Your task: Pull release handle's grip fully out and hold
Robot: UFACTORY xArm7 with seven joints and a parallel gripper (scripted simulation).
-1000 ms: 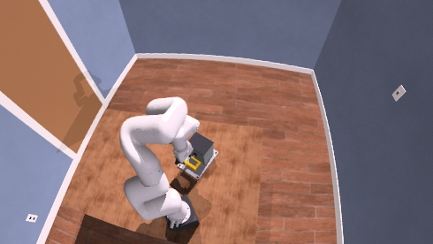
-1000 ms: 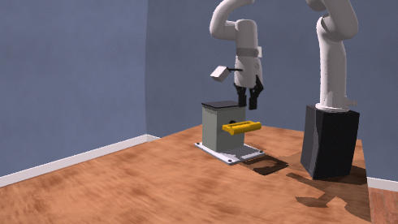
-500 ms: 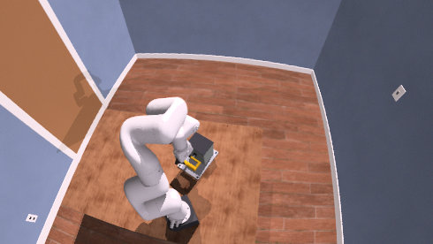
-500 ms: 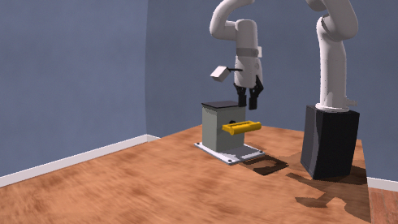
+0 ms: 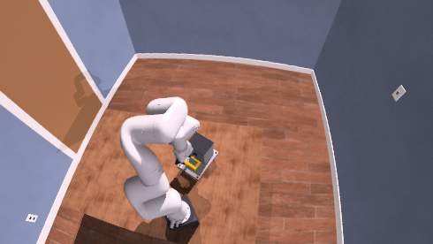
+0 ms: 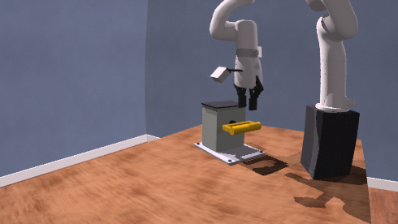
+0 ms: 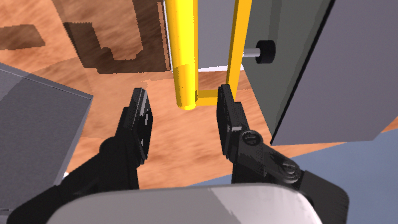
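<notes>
Right now my hand is 9 cm short of the base plate, 4 cm to the left of it and 19 cm above it.
</notes>
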